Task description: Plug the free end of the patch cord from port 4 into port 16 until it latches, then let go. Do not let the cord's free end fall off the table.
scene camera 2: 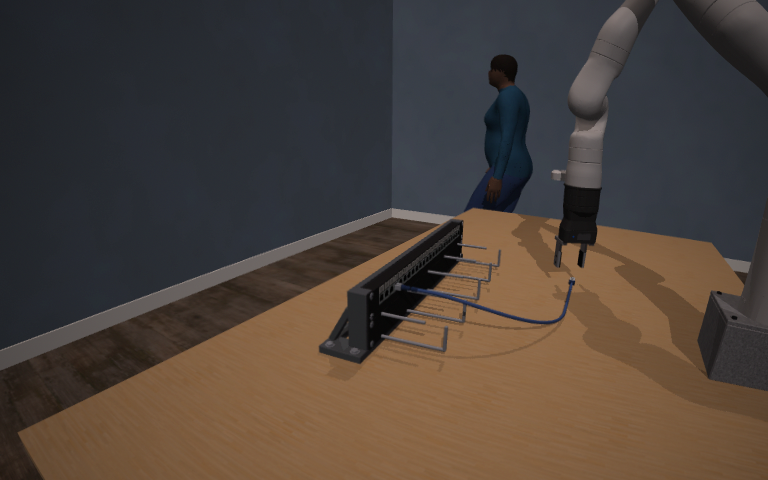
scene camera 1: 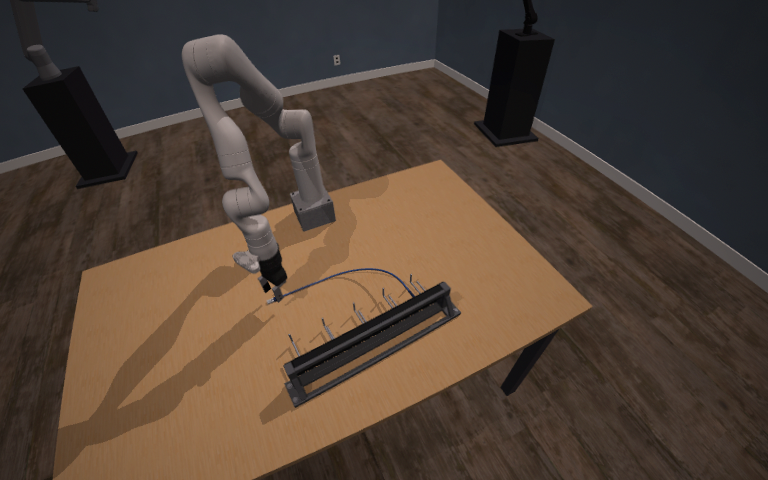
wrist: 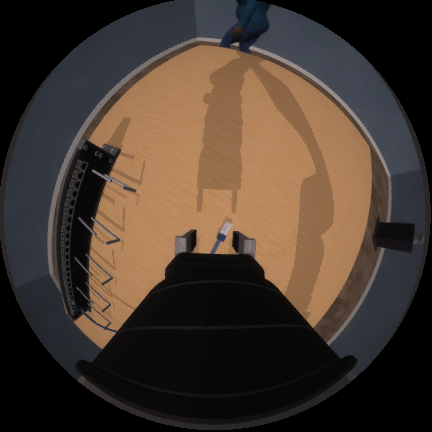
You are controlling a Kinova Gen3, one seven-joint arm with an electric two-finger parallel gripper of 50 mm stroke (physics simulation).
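Places are measured from the arm's base along level axes (x right, y ahead, z up), in centimetres.
Where they show: gripper, between the fingertips: [scene camera 2: 568, 266] [scene camera 1: 274, 295] [wrist: 214, 237]; arm's base, origin of its link: [scene camera 2: 767, 316] [scene camera 1: 312, 195].
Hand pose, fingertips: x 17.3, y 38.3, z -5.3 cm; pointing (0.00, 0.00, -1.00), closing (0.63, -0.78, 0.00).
Note:
Each offset is from my fingertips to the top centre of the thing. Level surfaces: height alone.
The blue patch cord [scene camera 1: 362, 269] [scene camera 2: 509, 316] [wrist: 215, 247] runs in a curve from a port near one end of the black patch panel @(dx -25.3, dy +18.2, dz +6.0 cm) [scene camera 1: 368, 331] [scene camera 2: 357, 316] [wrist: 86, 195]. Its free end, a clear plug @(dx +1.5, dy -0.9, dz -2.9 cm) [scene camera 1: 271, 301] [scene camera 2: 572, 280] [wrist: 226, 229] with a blue boot, is at or just above the table, away from the panel. My gripper [scene camera 1: 271, 289] [scene camera 2: 569, 264] [wrist: 214, 237] is open and empty, pointing down above the plug. In the wrist view the plug shows between and slightly beyond the fingers, nearer the right one. Port numbers are too small to read.
Several thin metal cable hooks [scene camera 1: 294, 346] [scene camera 2: 445, 338] [wrist: 106, 235] stick out from the panel's port side towards the arm. The wooden table @(dz -4.1 cm) [scene camera 1: 441, 226] [scene camera 2: 283, 407] [wrist: 270, 150] carries the arm's base [scene camera 1: 314, 213] [scene camera 2: 736, 350]. A person [scene camera 2: 509, 130] [wrist: 252, 22] stands beyond the table.

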